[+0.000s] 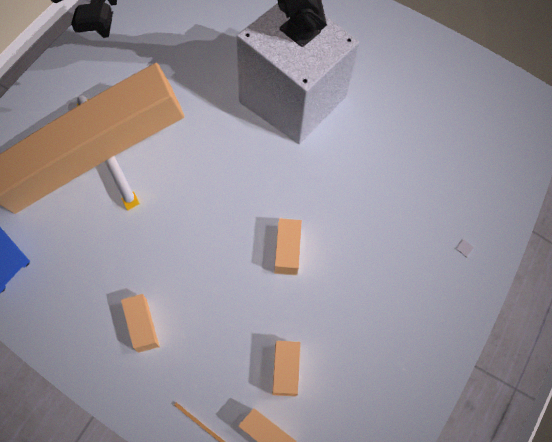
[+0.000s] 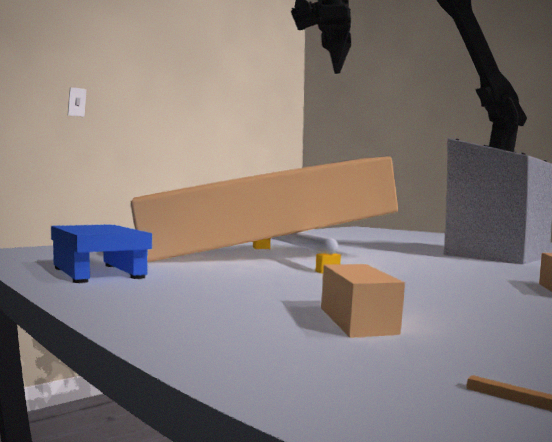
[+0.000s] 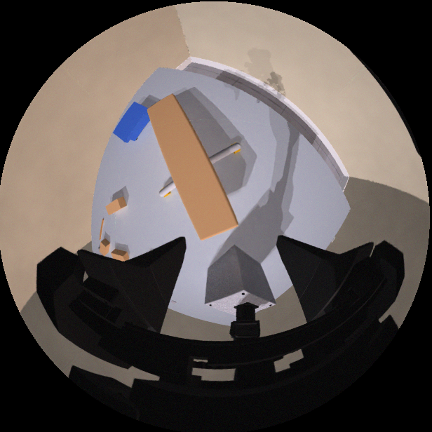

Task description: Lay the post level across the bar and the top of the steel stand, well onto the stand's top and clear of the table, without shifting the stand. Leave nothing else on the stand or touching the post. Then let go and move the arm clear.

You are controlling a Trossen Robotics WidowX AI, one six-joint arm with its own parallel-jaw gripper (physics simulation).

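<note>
The long tan post [image 1: 85, 135] [image 2: 265, 205] [image 3: 192, 170] lies tilted across the pale grey bar [image 1: 120, 177] [image 2: 310, 242] [image 3: 225, 152], which sits on yellow supports. The post's far end is down on the table beside the stand; its end nearer the arm's base is raised. The blue stand [image 1: 10, 257] [image 2: 100, 237] [image 3: 132, 121] is upright on short legs with black feet, and no object shows on its top. Whether post and stand touch, I cannot tell. My gripper [image 1: 95, 25] [image 2: 338, 67] [image 3: 233, 241] is open and empty, high above the table and apart from the post.
The speckled grey pedestal [image 1: 270, 80] [image 2: 485, 200] [image 3: 232, 280] carries the arm's base. Several tan blocks, such as one block [image 1: 140, 322] [image 2: 375, 305] [image 3: 116, 205], and a thin stick [image 1: 200, 422] [image 2: 510, 392] [image 3: 101, 229] lie apart from the post. A small flat grey square [image 1: 464, 248] lies near one table edge.
</note>
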